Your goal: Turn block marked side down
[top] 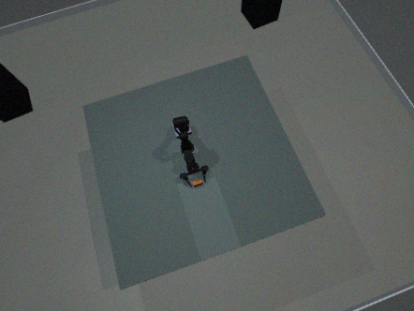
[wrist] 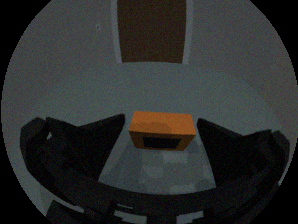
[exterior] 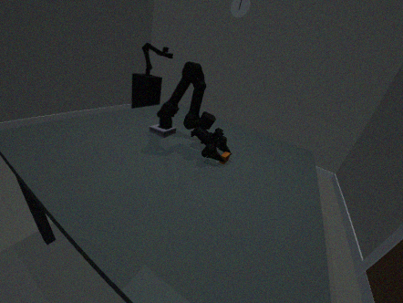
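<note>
Now: gripper tip 20 mm past the orange block and 10 mm above it.
</note>
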